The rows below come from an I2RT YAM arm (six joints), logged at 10 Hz.
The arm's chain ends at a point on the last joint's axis. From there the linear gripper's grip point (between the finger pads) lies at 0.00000 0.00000 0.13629 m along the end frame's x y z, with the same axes.
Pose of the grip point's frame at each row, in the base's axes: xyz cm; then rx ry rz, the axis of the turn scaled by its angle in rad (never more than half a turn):
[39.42, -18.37, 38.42, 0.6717, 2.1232, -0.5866]
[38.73, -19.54, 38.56, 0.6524, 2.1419, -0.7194]
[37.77, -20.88, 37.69, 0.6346, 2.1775, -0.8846]
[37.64, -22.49, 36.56, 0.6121, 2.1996, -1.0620]
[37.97, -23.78, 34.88, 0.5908, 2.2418, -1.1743]
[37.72, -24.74, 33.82, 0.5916, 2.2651, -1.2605]
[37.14, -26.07, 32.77, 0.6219, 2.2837, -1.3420]
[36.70, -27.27, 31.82, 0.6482, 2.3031, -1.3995]
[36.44, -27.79, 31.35, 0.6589, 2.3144, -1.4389]
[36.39, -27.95, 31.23, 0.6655, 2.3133, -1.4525]
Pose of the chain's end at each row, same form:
[31.76, -10.07, 46.05, 0.6717, 2.1232, -0.5866]
[31.88, -10.38, 45.98, 0.6524, 2.1419, -0.7194]
[32.12, -10.78, 44.88, 0.6346, 2.1775, -0.8846]
[33.22, -11.46, 43.23, 0.6121, 2.1996, -1.0620]
[34.50, -12.32, 41.38, 0.5908, 2.2418, -1.1743]
[35.04, -12.95, 40.12, 0.5916, 2.2651, -1.2605]
[35.41, -14.01, 38.87, 0.6219, 2.2837, -1.3420]
[35.72, -15.07, 37.81, 0.6482, 2.3031, -1.3995]
[35.91, -15.51, 37.23, 0.6589, 2.3144, -1.4389]
[36.00, -15.63, 37.04, 0.6655, 2.3133, -1.4525]

